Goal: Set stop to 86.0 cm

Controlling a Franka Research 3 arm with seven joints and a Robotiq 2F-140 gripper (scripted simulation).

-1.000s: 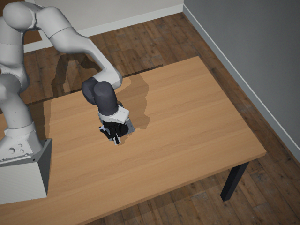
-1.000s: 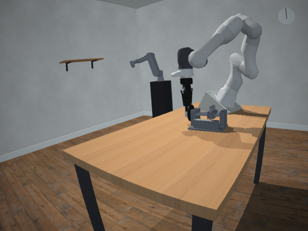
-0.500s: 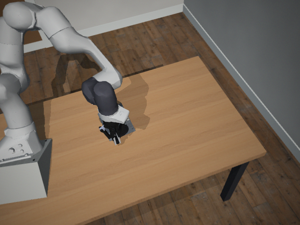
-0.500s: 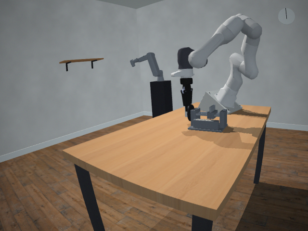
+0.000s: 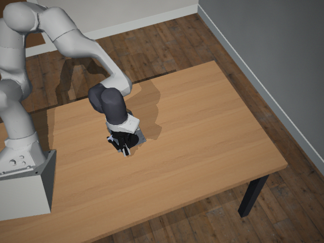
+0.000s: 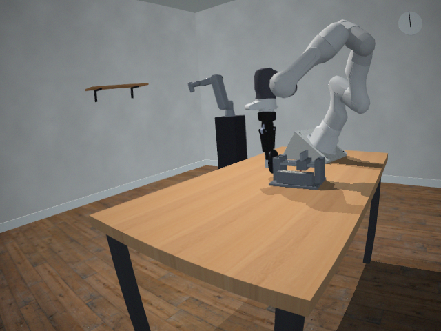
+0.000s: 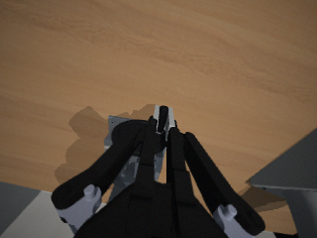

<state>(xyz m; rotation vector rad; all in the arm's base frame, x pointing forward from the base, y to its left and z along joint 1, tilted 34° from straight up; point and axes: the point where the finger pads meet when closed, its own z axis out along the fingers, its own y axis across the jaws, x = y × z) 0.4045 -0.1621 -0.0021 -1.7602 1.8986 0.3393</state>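
Right now the black handwheel is 20 mm to the left of my hand, 10 mm below it and 10 mm ahead of it. Also, from my hand: sliding stop block 170 mm to the left, 50 mm ahead, 10 mm above.
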